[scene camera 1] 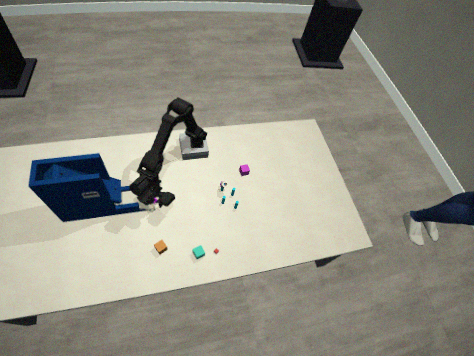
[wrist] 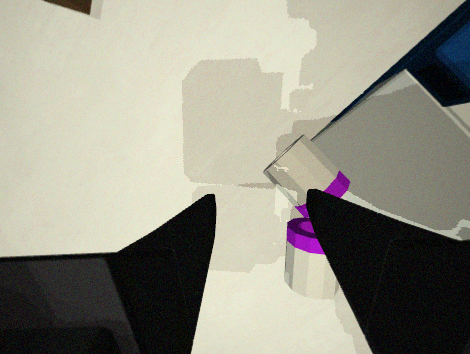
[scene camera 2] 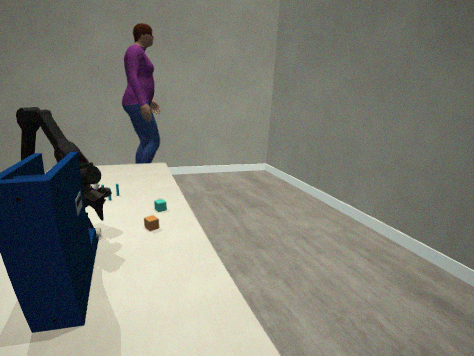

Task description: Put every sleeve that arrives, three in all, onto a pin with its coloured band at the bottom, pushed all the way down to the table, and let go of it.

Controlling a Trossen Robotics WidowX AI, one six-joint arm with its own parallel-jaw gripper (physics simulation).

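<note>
In the wrist view, a cream sleeve [wrist: 302, 167] with a purple band lies tilted at the end of the chute. A second cream sleeve [wrist: 307, 272] stands on the table beside it, purple band on top. My black gripper [wrist: 260, 200] is part-way open with nothing between its fingers; it hangs above the table, and its right finger partly covers both sleeves. In scene camera 1 the arm hides much of them. Three bare teal pins [scene camera 1: 233, 191] [scene camera 1: 223, 200] [scene camera 1: 236, 204] stand on the table. A small whitish ring-like thing [scene camera 1: 223, 184] shows at a fourth pin; its band is too small to tell.
A tall blue dispenser [scene camera 1: 75, 200] [scene camera 2: 40, 250] stands left of the arm, its grey chute plate [wrist: 395, 145] close to the fingers. Magenta [scene camera 1: 244, 170], orange [scene camera 1: 160, 247] [scene camera 2: 151, 223] and teal [scene camera 1: 199, 252] [scene camera 2: 160, 205] cubes and a tiny red block [scene camera 1: 216, 251] lie on the table. A person [scene camera 2: 139, 80] stands beyond it.
</note>
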